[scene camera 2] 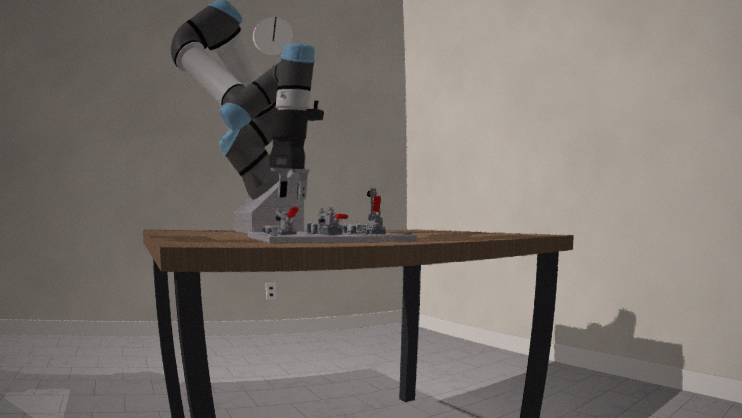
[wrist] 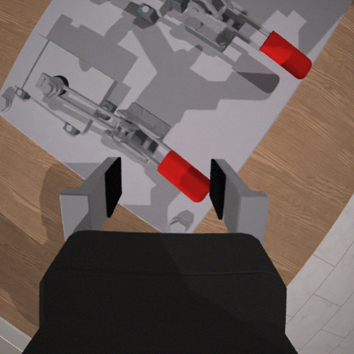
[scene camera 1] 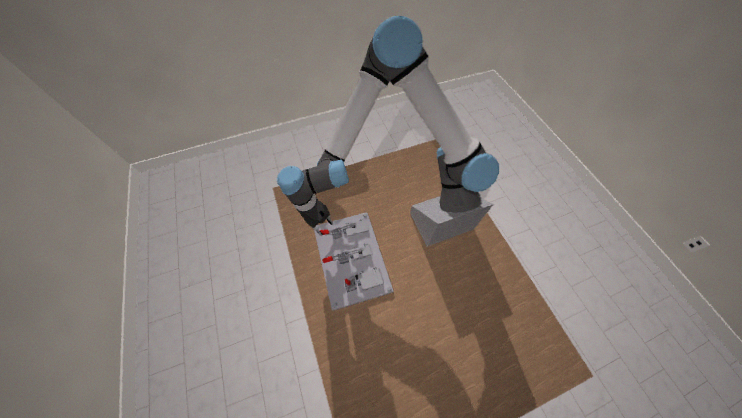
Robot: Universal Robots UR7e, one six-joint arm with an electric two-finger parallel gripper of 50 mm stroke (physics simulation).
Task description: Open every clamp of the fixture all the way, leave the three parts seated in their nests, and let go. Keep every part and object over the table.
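Places are measured from the arm's base along level axes (x ahead, y left, z up), in millimetres.
Pixels of known places: gripper, fingertip midpoint: (scene camera 2: 291, 198) (scene camera 1: 325, 228); arm's base, link origin: (scene camera 2: 269, 184) (scene camera 1: 460, 203).
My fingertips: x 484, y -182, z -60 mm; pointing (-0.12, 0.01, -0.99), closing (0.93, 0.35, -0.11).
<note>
Ahead of a thing's pixels: the offset from my fingertips to its top centre. "pt": to the spot under its first point.
The fixture plate {dx -43, dy +122, dz -80 mm} (scene camera 1: 336, 295) (scene camera 2: 342, 238) (wrist: 200, 137) carries three red-handled clamps. The clamp at the end nearest my gripper has its handle {dx -7, dy +1, dz -20 mm} (scene camera 1: 324, 232) (scene camera 2: 292, 211) (wrist: 184, 176) tilted partly up; its arm reaches over a grey part (wrist: 92, 65), contact unclear. The middle clamp's handle {pt dx +45, dy +103, dz -34 mm} (scene camera 1: 327, 259) (scene camera 2: 341, 216) (wrist: 286, 55) lies nearly level. The far-end clamp's handle {dx +20, dy +221, dz +10 mm} (scene camera 1: 347, 281) (scene camera 2: 376, 203) and arm stand upright, beside its light part {pt dx -68, dy +240, dz -59 mm} (scene camera 1: 371, 278). The middle part {dx -84, dy +131, dz -54 mm} (scene camera 1: 367, 252) sits in its place. My gripper (scene camera 2: 293, 189) (wrist: 165, 176) is open and empty, above the first handle, not touching it.
The fixture lies on the wooden table (scene camera 1: 415, 290) (scene camera 2: 363, 258). The robot's grey pedestal (scene camera 1: 446, 225) stands on the table beyond the parts' side of the fixture. Bolts, such as one at the near corner (wrist: 179, 223), and small locating blocks rise from the plate.
</note>
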